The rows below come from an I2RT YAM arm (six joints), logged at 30 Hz.
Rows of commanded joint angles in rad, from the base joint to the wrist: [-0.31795 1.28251 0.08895 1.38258 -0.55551 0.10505]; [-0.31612 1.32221 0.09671 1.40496 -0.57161 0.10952]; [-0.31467 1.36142 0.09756 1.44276 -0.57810 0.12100]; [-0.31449 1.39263 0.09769 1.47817 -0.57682 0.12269]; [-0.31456 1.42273 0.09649 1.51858 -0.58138 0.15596]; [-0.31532 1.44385 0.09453 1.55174 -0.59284 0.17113]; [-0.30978 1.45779 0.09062 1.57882 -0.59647 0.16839]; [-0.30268 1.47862 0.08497 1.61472 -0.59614 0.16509]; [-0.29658 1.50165 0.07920 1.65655 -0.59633 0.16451]
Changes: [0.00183 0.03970 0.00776 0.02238 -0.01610 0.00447]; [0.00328 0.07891 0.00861 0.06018 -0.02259 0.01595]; [0.00346 0.11012 0.00874 0.09559 -0.02131 0.01764]; [0.00339 0.14022 0.00754 0.13600 -0.02587 0.05091]; [0.00263 0.16134 0.00558 0.16916 -0.03733 0.06608]; [0.00817 0.17528 0.00167 0.19624 -0.04096 0.06334]; [0.01527 0.19611 -0.00398 0.23214 -0.04063 0.06004]; [0.02137 0.21914 -0.00975 0.27397 -0.04082 0.05946]
